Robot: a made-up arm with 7 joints.
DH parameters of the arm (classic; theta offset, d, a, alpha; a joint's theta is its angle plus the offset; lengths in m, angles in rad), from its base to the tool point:
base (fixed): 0 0 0 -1.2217
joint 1: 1.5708 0 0 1.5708
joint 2: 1.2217 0 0 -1.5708
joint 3: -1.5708 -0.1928 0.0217 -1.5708
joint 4: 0 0 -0.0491 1.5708
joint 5: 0 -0.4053 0 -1.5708
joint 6: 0 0 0 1.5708
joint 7: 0 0 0 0
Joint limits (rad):
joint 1: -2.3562..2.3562
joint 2: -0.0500..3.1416
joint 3: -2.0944..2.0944
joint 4: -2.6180..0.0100
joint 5: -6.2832..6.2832
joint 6: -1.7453..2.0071
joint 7: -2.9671..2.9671
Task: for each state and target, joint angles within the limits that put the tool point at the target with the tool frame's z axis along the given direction. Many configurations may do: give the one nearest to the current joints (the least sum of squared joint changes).
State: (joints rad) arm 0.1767 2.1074 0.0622 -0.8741 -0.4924 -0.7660 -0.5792
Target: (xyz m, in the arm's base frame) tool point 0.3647 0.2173 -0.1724 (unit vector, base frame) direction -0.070 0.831 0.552
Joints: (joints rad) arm 0.3121 1.7575 -0.2066 -1.7679 -0.3539 -1.1749 -0.5792
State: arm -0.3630 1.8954 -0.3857 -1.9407 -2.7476 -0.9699 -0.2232
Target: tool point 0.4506 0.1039 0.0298 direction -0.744 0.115 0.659
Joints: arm -0.3315 1.3483 -0.1661 -1.7377 -1.8964 -0.9101 -0.2232
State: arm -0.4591 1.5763 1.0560 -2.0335 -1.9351 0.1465 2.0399
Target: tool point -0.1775 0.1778 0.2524 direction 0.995 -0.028 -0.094
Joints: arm -0.9728 0.9905 1.4407 -2.3146 -1.8294 0.6233 2.0399
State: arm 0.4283 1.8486 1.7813 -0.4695 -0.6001 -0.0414 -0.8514
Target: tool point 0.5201 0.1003 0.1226 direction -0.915 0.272 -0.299
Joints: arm 1.1314 2.4956 1.1702 -1.1894 -1.3798 0.3198 -0.8514
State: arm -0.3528 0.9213 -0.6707 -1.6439 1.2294 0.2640 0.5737
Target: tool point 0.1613 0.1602 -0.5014 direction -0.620 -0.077 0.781
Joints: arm 0.3110 0.7363 -0.5430 -1.1303 1.5320 -0.0984 0.5737
